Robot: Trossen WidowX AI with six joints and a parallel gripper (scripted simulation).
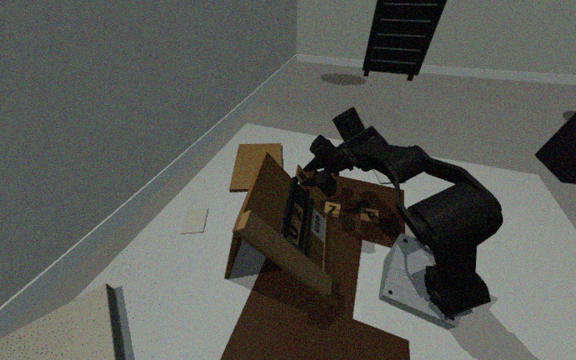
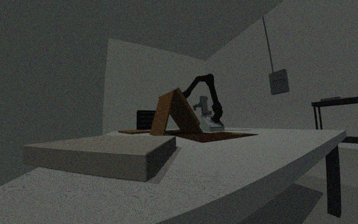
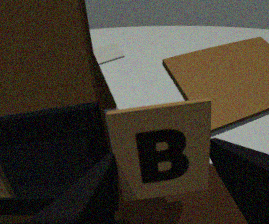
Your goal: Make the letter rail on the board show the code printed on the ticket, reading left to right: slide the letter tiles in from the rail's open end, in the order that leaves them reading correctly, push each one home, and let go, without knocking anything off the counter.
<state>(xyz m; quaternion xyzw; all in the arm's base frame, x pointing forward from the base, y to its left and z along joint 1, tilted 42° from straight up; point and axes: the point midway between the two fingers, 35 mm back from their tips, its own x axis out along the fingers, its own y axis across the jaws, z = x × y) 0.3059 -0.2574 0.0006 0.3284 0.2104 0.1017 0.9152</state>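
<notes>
Now: gripper tip 9 cm to the right of the white ticket, 8 cm above it and 6 cm past it. From my gripper tip the other things lie so: brown mat (18 cm below, 17 cm to the left, 16 cm behind); then flat tan panel (22 cm to the right, 22 cm ahead, 17 cm below).
</notes>
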